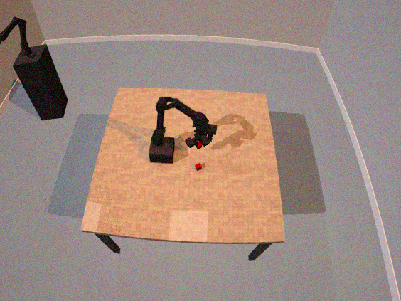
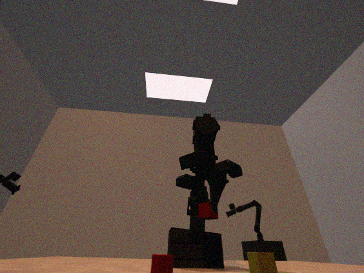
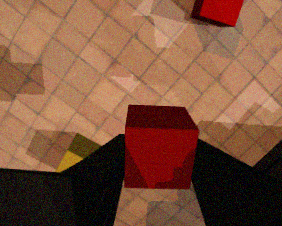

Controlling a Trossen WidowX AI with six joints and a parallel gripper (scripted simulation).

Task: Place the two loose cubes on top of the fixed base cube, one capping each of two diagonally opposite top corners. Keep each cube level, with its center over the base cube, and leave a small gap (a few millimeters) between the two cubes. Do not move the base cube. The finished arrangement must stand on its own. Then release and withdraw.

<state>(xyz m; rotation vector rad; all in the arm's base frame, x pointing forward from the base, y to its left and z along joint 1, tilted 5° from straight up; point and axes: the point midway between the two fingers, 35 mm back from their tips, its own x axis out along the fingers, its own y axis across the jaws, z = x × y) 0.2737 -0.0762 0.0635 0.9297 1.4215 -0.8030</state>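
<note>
The yellow base cube is 11 cm to the left of my gripper tip, 10 cm below it and 3 cm ahead of it. Also, from my gripper tip: red cube (right at my gripper tip).
</note>
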